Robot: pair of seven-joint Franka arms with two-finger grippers.
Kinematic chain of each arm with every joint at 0, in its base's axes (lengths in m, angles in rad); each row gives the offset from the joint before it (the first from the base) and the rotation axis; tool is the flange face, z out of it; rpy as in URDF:
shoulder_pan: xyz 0 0 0.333 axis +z
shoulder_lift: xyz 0 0 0 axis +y
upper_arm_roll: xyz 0 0 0.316 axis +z
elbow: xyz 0.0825 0 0 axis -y
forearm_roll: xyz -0.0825 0 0.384 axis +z
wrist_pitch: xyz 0 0 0 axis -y
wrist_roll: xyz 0.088 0 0 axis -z
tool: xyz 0 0 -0.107 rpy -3.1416 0 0
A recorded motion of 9 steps. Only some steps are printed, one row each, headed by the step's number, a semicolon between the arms.
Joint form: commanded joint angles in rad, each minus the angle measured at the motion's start. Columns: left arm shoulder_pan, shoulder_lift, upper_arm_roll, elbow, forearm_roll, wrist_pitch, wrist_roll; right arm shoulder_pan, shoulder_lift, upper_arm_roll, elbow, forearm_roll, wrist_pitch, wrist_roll.
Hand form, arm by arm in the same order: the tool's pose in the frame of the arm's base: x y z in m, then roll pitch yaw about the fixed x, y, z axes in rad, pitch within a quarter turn. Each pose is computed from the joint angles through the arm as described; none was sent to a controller.
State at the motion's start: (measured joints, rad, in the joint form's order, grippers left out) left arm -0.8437 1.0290 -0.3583 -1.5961 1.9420 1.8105 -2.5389; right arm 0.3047 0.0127 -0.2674 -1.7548 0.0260 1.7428 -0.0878
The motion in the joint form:
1: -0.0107 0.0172 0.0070 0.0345 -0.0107 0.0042 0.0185; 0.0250 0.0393 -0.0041 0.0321 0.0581 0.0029 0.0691
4: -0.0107 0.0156 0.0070 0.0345 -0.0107 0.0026 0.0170; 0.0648 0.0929 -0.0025 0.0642 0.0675 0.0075 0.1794
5: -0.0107 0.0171 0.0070 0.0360 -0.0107 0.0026 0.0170; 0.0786 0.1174 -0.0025 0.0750 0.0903 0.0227 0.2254
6: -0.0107 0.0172 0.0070 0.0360 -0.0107 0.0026 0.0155; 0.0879 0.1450 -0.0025 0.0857 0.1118 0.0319 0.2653
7: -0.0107 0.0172 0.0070 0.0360 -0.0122 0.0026 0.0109; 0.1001 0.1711 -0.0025 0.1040 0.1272 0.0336 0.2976
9: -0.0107 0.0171 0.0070 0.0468 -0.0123 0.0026 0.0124; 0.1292 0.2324 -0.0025 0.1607 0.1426 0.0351 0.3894
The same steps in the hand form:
1: 0.3375 -0.5794 0.0578 3.0396 -1.2733 0.1888; 0.5745 0.0441 0.5391 -3.0726 0.0262 0.0622
4: 0.3380 -0.5796 0.0589 3.0305 -1.2753 0.1989; 0.5860 0.0732 0.5245 -3.0826 0.0480 -0.0084
5: 0.3381 -0.5796 0.0585 3.0303 -1.2750 0.1995; 0.5920 0.0854 0.5169 -3.0693 0.0506 -0.0457
6: 0.3381 -0.5796 0.0584 3.0257 -1.2748 0.2044; 0.5978 0.0951 0.5068 -3.0596 0.0626 -0.0811
7: 0.3381 -0.5795 0.0583 3.0111 -1.2733 0.2209; 0.6030 0.1061 0.5003 -3.0551 0.0720 -0.1039
9: 0.3411 -0.5823 0.0621 2.9819 -1.2766 0.2517; 0.6156 0.1319 0.4903 -3.0635 0.0800 -0.1675

